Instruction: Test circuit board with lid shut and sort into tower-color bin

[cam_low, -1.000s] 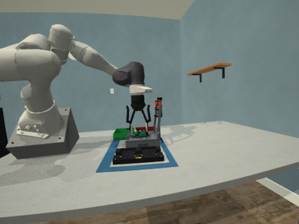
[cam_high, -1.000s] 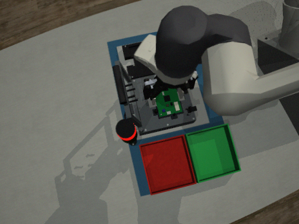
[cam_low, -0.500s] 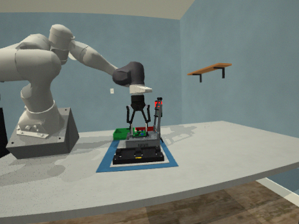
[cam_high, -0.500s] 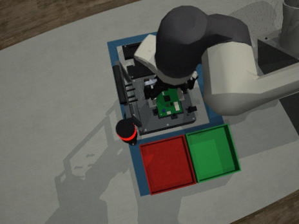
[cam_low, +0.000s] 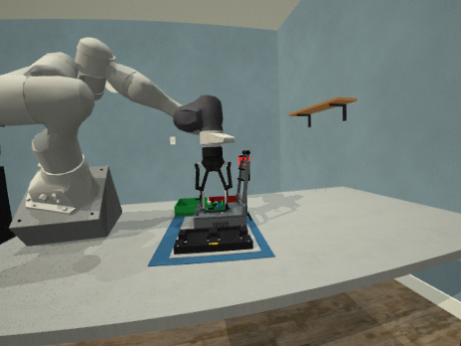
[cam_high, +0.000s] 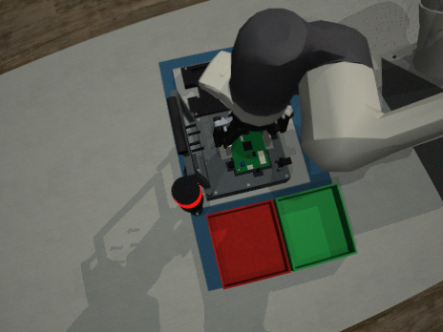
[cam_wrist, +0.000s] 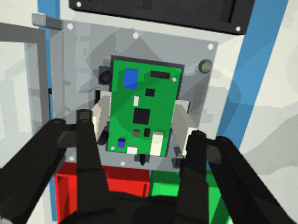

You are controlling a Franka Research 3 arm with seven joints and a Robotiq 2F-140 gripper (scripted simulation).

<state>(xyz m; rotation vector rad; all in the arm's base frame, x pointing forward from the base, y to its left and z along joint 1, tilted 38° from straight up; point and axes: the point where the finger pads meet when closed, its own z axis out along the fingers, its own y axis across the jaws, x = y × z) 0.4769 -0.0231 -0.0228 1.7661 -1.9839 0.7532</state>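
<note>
My gripper is now 2 cm above the green circuit board. Also, from my hand: latch hook 7 cm to the left, 5 cm behind, 1 cm below; then clear lid 11 cm ahead, 9 cm above, 2 cm to the right; then tester plate 2 cm below, 1 cm to the left, 1 cm ahead.
</note>
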